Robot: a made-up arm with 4 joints.
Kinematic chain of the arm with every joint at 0, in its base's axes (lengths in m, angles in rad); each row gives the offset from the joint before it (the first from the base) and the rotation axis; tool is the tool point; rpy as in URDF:
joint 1: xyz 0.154 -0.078 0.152 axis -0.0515 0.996 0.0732
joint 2: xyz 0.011 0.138 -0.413 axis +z
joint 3: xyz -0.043 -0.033 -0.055 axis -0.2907 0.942 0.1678
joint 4: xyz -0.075 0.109 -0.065 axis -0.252 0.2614 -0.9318
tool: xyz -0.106 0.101 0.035 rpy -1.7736 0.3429 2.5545
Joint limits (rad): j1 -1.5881..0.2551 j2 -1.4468..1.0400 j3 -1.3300..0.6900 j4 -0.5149..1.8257
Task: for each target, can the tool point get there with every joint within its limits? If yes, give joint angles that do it. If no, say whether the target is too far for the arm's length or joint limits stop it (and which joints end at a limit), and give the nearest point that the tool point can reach.
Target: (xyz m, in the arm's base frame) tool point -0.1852 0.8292 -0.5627
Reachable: no: too far | nearest point -0.0273 0.3212 -0.3648 | short by 0.568 m
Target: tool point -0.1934 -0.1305 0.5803
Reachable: no: joint limits stop it (at a limit: joint 1, joint 3, joint 4) | nearest point -0.1814 -0.0560 -0.1597 | short by 0.744 m
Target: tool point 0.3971 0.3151 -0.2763
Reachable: yes | joints -0.5953 -0.0311 -1.0292 0.5128
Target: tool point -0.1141 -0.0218 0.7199
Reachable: no: joint limits stop it (at a limit: joint 1, joint 2, joint 3) | nearest point 0.5385 0.0267 0.3722 | short by 0.741 m
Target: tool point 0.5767 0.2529 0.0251
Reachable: yes | joints -1.0890 -0.0797 -0.9467 1.4475
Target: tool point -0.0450 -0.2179 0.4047
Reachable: no: joint limits stop it (at a limit: joint 1, joint 2, joint 3, joint 4) | nearest point -0.1351 -0.1305 -0.1705 | short by 0.589 m
